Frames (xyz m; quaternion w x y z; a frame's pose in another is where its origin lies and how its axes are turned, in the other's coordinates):
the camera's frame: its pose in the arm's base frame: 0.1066 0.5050 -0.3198 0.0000 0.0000 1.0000 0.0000
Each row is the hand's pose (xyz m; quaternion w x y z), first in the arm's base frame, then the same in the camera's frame.
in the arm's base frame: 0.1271 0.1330 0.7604 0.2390 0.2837 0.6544 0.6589
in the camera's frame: -0.0205 -0.3720 -1.0802 0.6544 -0.6589 -0.2390 0.2837
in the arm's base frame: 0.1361 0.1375 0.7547 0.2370 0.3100 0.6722 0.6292
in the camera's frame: -0.0295 -0.3675 -1.0745 0.6722 -0.6292 -0.2370 0.3100
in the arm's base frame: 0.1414 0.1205 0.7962 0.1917 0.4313 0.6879 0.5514
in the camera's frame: -0.0348 -0.3845 -1.1160 0.6879 -0.5514 -0.1917 0.4313
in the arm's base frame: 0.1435 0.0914 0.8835 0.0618 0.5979 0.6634 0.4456
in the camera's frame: -0.0369 -0.4136 -1.2033 0.6634 -0.4456 -0.0618 0.5979
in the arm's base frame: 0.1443 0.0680 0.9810 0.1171 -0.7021 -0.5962 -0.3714
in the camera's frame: -0.0377 -0.4370 -1.3008 0.5962 -0.3714 0.1171 0.7021
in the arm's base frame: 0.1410 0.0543 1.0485 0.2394 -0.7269 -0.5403 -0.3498
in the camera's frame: -0.0344 -0.4507 -1.3683 0.5403 -0.3498 0.2394 0.7269
